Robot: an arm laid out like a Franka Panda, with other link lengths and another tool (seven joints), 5 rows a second.
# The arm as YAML. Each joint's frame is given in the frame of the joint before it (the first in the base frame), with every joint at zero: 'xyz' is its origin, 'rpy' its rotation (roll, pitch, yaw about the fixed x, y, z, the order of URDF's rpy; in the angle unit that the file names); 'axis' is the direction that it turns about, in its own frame. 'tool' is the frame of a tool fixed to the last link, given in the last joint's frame.
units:
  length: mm
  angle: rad
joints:
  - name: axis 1
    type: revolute
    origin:
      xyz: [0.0, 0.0, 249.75]
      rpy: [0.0, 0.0, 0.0]
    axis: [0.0, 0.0, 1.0]
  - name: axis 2
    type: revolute
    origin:
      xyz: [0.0, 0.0, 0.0]
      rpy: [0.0, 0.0, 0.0]
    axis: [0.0, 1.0, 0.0]
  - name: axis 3
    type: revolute
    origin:
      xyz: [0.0, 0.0, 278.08]
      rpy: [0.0, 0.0, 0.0]
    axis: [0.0, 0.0, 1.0]
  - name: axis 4
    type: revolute
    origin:
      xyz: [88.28, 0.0, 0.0]
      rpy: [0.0, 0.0, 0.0]
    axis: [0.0, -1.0, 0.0]
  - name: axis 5
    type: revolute
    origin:
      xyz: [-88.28, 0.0, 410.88]
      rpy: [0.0, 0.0, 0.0]
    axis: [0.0, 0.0, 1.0]
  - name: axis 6
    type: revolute
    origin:
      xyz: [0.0, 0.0, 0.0]
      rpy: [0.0, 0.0, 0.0]
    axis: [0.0, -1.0, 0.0]
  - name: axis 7
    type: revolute
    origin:
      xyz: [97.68, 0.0, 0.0]
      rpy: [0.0, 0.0, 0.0]
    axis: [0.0, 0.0, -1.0]
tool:
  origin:
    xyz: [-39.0, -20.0, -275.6]
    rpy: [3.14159, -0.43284, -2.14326]
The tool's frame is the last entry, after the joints.
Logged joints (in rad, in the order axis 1, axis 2, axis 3, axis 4, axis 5, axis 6, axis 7), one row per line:
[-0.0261, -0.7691, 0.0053, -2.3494, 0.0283, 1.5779, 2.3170]
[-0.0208, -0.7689, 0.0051, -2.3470, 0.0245, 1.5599, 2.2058]
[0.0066, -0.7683, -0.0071, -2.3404, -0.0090, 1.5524, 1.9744]
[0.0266, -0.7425, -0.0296, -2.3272, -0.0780, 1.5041, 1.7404]
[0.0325, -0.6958, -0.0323, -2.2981, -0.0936, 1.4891, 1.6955]
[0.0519, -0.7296, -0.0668, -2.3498, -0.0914, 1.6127, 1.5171]
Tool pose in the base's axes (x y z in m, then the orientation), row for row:
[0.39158, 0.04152, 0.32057, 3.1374, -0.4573, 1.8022]
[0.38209, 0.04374, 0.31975, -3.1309, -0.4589, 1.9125]
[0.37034, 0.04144, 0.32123, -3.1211, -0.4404, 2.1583]
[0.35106, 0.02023, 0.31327, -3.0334, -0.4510, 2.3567]
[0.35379, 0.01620, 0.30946, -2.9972, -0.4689, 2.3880]
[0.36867, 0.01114, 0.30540, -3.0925, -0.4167, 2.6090]
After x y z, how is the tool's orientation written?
As angles about the fixed x, y, z axes (roll, pitch, yaw), in radians.
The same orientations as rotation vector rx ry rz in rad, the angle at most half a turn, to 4 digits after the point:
[-1.7128, -2.1611, -0.4029]
[-1.5762, -2.2394, -0.3568]
[-1.2841, -2.4111, -0.2640]
[-0.9952, -2.4914, -0.1011]
[-0.9336, -2.4840, -0.0547]
[-0.7036, -2.6332, -0.0871]

